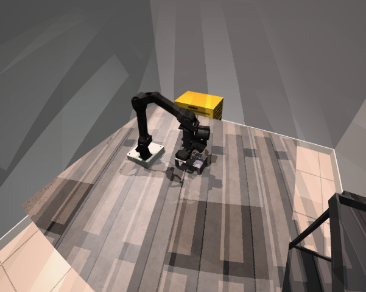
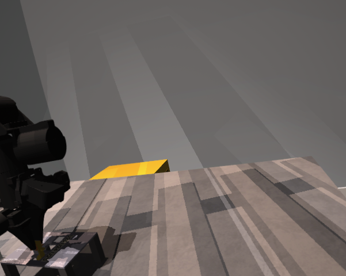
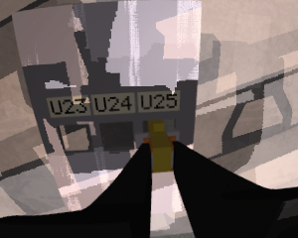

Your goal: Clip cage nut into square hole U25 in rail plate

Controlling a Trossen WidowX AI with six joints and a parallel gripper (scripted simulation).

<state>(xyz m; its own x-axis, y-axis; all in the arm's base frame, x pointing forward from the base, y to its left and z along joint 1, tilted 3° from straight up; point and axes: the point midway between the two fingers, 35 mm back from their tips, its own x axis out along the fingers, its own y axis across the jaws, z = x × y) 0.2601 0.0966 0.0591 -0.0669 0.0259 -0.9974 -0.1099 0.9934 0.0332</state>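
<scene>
Right now my gripper tip is 10 mm above the cage nut.
</scene>
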